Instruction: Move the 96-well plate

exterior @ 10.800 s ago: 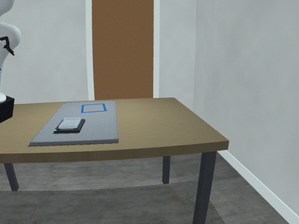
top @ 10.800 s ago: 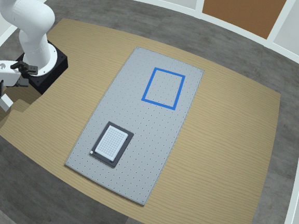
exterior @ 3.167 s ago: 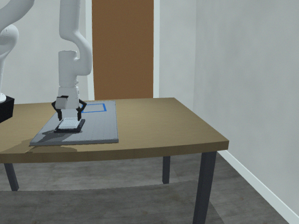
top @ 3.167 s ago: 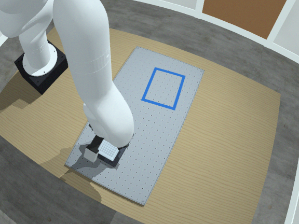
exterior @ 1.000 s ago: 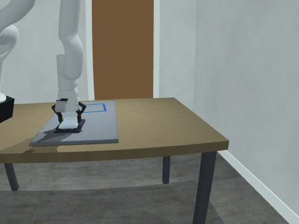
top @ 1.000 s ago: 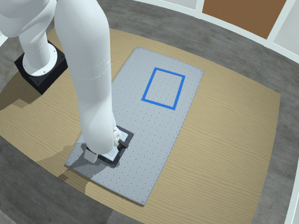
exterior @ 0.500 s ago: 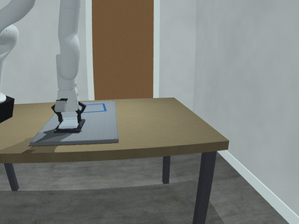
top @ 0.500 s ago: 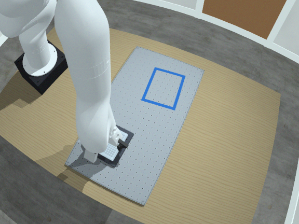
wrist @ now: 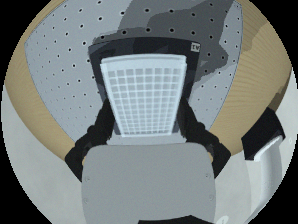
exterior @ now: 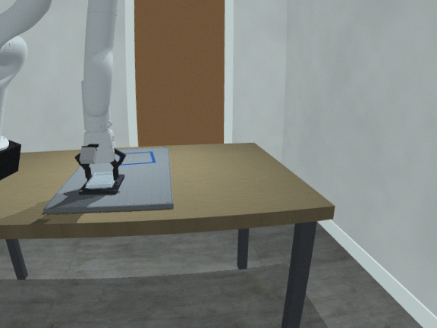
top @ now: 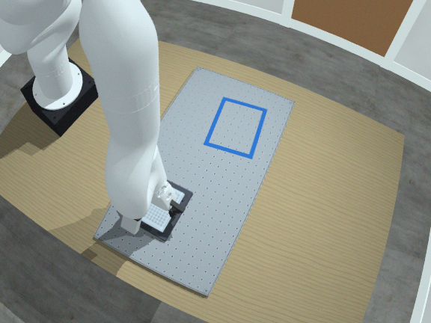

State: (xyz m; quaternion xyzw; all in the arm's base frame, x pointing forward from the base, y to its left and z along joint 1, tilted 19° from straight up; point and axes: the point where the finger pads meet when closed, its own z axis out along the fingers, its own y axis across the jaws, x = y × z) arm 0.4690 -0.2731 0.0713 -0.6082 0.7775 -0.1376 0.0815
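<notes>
Now: hand 1 cm above the 96-well plate. The rest, counted from my hand: plate nest N1 (2 cm below).
</notes>
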